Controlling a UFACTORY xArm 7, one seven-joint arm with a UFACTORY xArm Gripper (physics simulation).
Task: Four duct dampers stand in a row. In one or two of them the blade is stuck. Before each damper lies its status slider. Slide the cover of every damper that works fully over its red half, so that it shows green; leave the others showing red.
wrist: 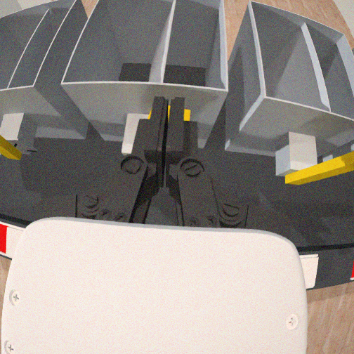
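Note:
Three grey box-shaped dampers show: one at the left (pixel 62 85), one in the middle (pixel 105 97) and one at the right (pixel 285 120). Light blades (pixel 168 37) (pixel 316 65) stand inside the middle and right ones. The left damper has a yellow lever (pixel 10 148), the right one a long yellow lever (pixel 320 169). The middle yellow lever (pixel 187 114) is partly hidden behind my gripper (pixel 169 100), which is shut and empty at that damper's front. At the lower left, a slider shows red (pixel 3 238) beside a white cover (pixel 16 242). At the right are another white cover (pixel 309 270) and red (pixel 353 272). The fourth damper does not show.
The dampers stand on a dark curved base (pixel 50 185) over a wooden surface (pixel 327 317). Narrow gaps separate the dampers. The white housing of my wrist (pixel 155 290) covers the lower middle and hides the base's front edge there, including any slider before the middle damper.

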